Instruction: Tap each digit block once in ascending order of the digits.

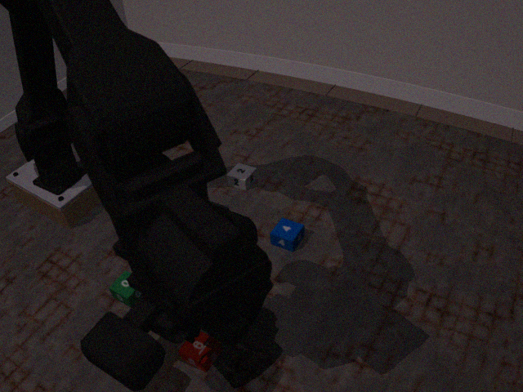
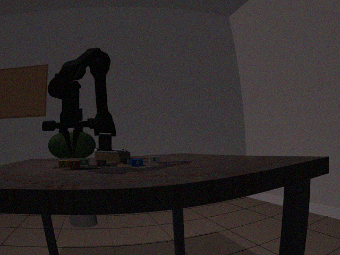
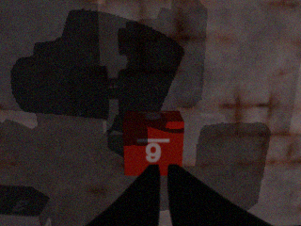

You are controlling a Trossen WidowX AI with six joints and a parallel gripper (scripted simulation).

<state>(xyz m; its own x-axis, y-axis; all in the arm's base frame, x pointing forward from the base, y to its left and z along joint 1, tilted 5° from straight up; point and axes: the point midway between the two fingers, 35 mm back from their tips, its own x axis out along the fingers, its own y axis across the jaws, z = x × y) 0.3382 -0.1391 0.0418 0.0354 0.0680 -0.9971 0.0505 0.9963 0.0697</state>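
Now: the red block 30 mm below my gripper tip. The rest, counted from my gripper tip: green block: 120 mm behind, 40 mm to the left, 30 mm below; grey block: 90 mm to the left, 60 mm behind, 30 mm below; yellow block: 70 mm behind, 40 mm to the right, 30 mm below.
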